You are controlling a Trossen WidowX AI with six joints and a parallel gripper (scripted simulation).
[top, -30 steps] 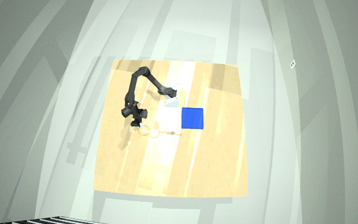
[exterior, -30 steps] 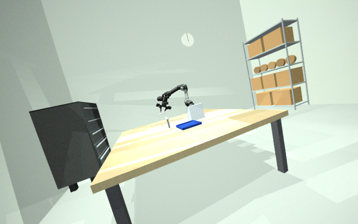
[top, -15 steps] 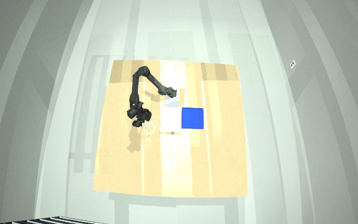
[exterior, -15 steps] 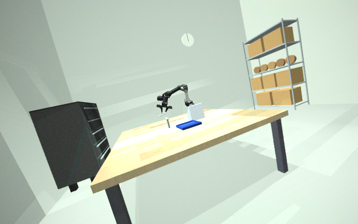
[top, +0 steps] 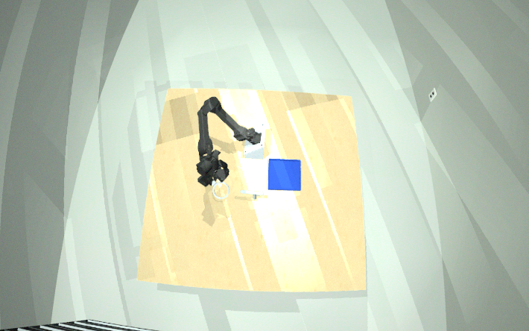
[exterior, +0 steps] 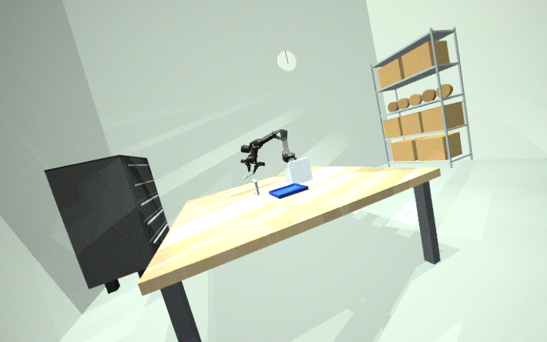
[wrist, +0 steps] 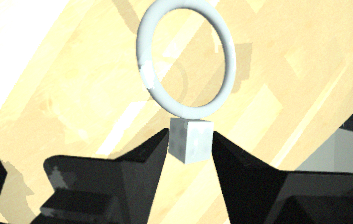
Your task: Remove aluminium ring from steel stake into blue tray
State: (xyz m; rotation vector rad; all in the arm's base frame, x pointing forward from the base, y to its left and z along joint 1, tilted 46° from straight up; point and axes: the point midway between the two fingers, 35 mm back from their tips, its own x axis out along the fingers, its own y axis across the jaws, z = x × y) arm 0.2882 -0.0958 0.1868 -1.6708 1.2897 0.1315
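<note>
Now: gripper tip 30 mm short of the aluminium ring and 40 mm to the right of it. Also, from my gripper tip: blue tray (150 mm behind, 390 mm to the left, 120 mm below).
</note>
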